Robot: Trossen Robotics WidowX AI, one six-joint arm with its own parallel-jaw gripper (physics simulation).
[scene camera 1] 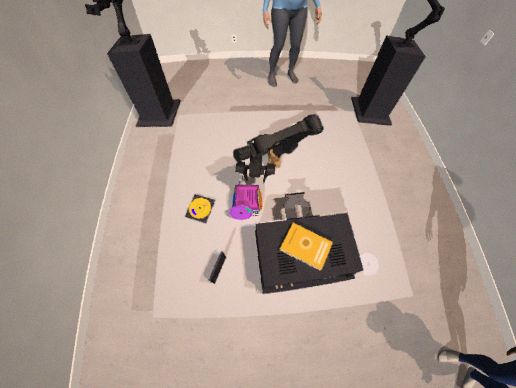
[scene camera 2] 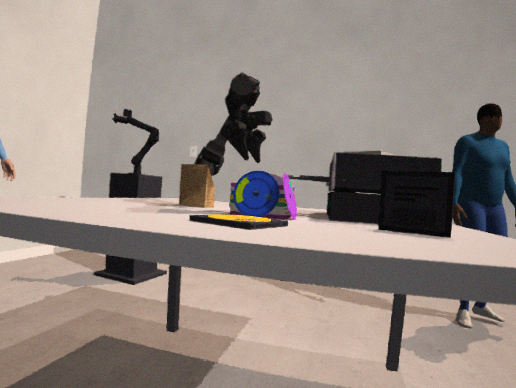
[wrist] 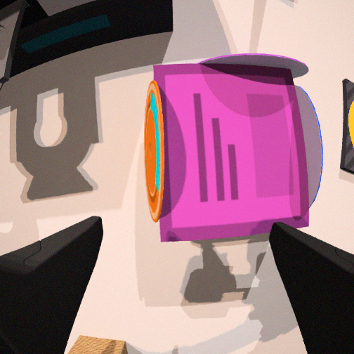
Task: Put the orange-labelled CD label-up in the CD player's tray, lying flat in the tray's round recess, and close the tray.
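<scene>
The orange-labelled CD stands on edge, leaning against one side of a stack of cases topped by a magenta case; its label faces outward. The stack hides it in scene camera 2. My gripper is open and empty, pointing down above the table near the stack's arm-side edge. The black CD player has its tray out; the wrist view shows only a corner of that tray, and its recess is mostly out of view.
A purple CD and a blue CD lean on other sides of the stack. A yellow CD lies in a black case. A wooden block stands near the arm, a black case upright. A yellow-orange case lies atop the player.
</scene>
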